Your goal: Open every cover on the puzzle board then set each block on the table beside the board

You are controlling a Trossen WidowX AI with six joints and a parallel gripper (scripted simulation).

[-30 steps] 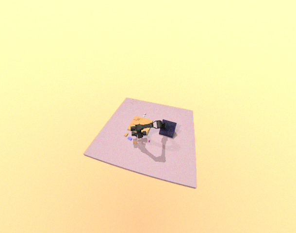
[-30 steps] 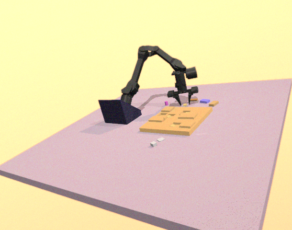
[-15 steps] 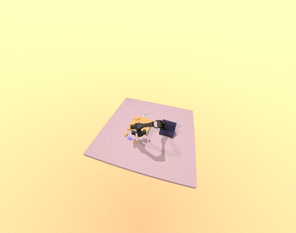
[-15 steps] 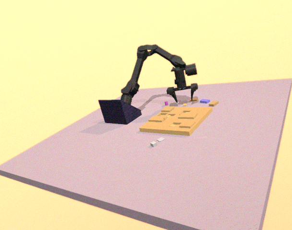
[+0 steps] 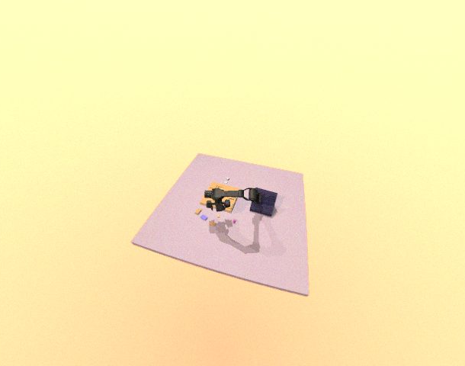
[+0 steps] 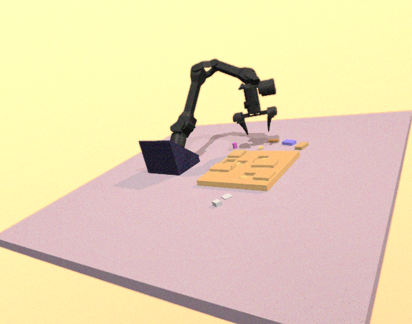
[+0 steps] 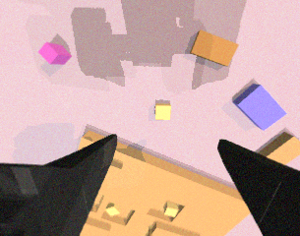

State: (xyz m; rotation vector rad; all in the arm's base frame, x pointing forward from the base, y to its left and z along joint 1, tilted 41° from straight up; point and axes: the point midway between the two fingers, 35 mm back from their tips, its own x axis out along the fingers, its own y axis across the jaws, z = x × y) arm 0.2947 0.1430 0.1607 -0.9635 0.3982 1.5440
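Now: the blue block 110 mm ahead of my gripper tip, 70 mm below it and 60 mm to the left of it. Round my gripper tip: magenta block (140 mm behind, 60 mm below, 20 mm to the left); grey cube (490 mm to the right, 70 mm below, 60 mm ahead).
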